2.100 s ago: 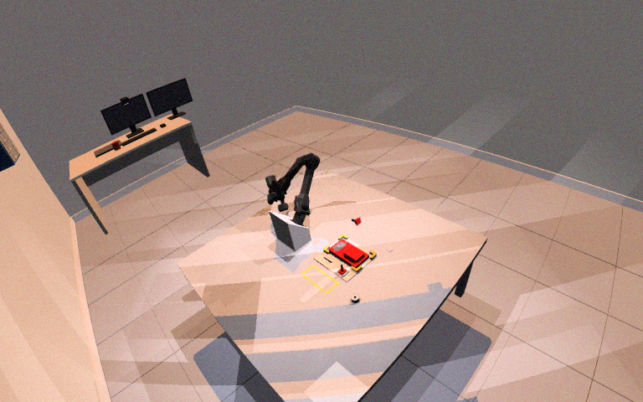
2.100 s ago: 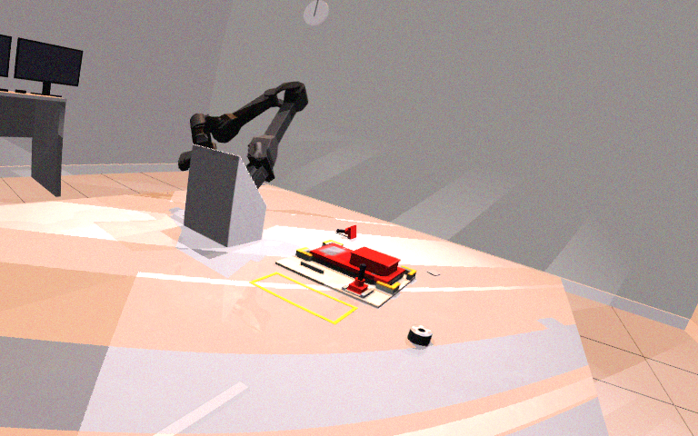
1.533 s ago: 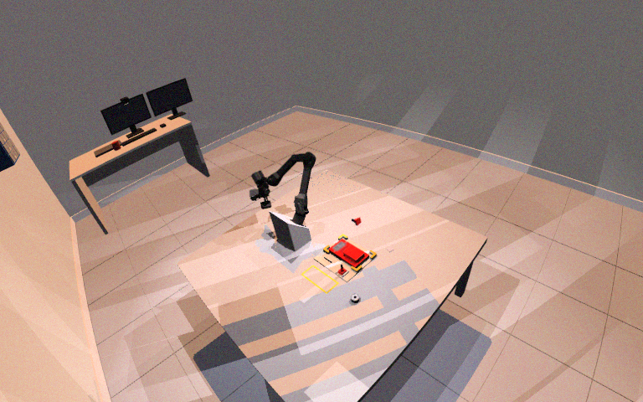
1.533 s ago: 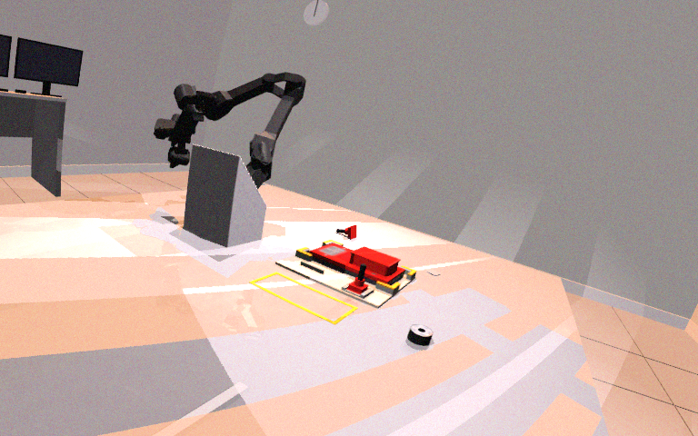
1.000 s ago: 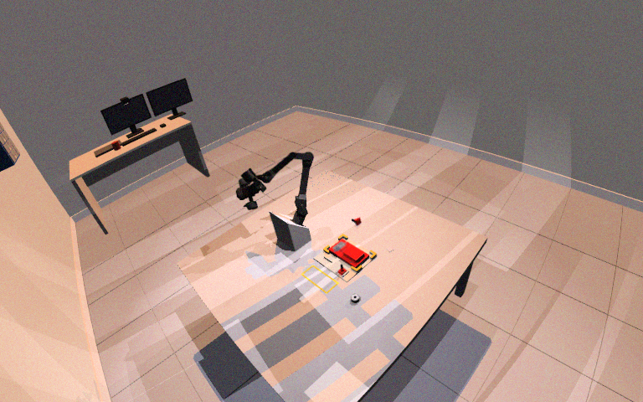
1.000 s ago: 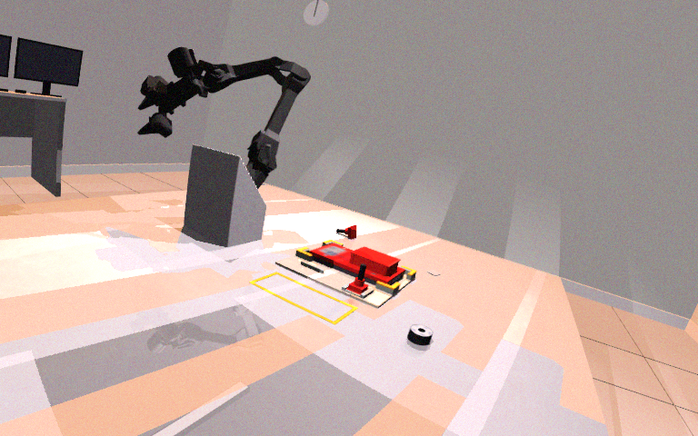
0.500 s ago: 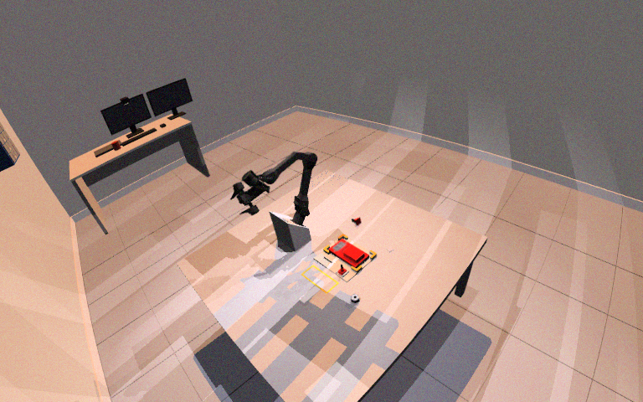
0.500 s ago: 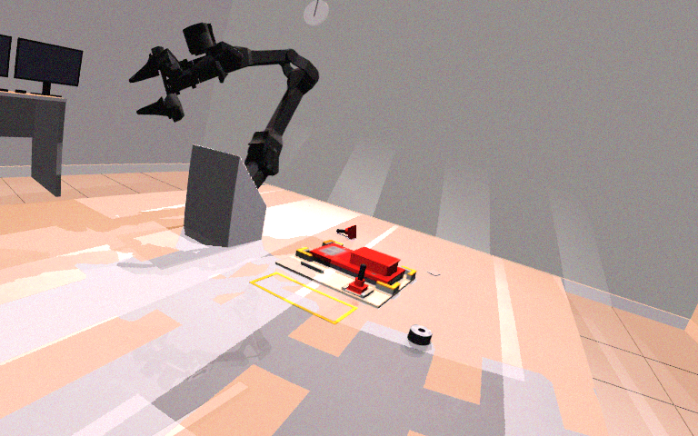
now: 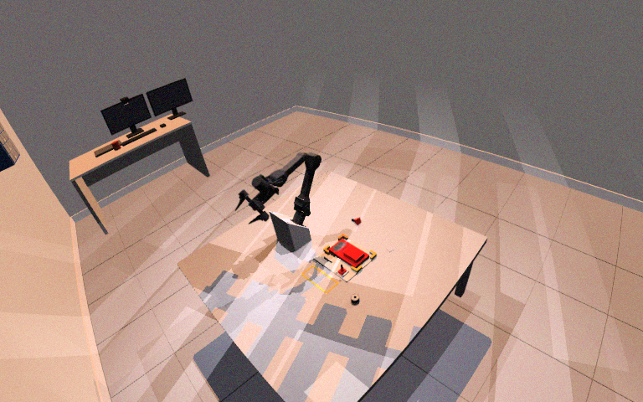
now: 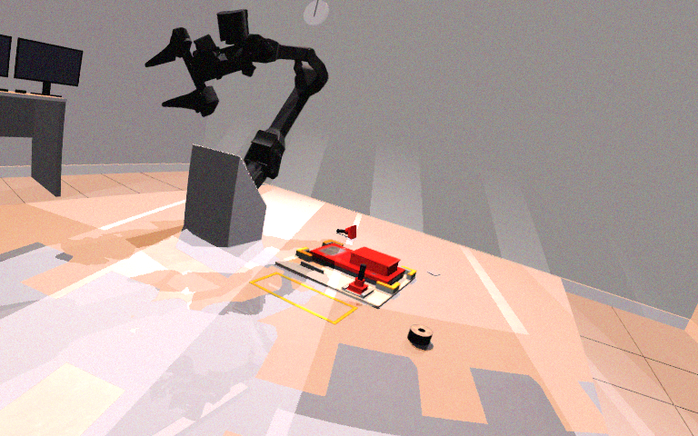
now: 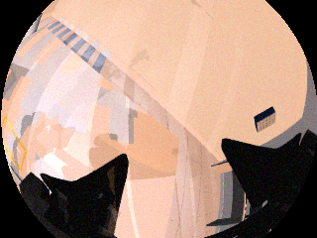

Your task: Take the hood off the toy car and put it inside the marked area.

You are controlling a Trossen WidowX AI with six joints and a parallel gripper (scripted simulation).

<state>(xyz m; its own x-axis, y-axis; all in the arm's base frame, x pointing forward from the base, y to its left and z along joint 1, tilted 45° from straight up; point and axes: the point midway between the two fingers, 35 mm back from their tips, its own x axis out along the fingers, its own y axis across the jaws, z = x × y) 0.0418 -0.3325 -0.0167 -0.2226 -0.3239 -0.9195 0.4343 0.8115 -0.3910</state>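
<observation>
The hood lies 41 cm to the left of my gripper tip, 32 cm ahead of it and 29 cm below it. Also, from my gripper tip: white wheel 53 cm ahead, 32 cm below, 24 cm to the left.
</observation>
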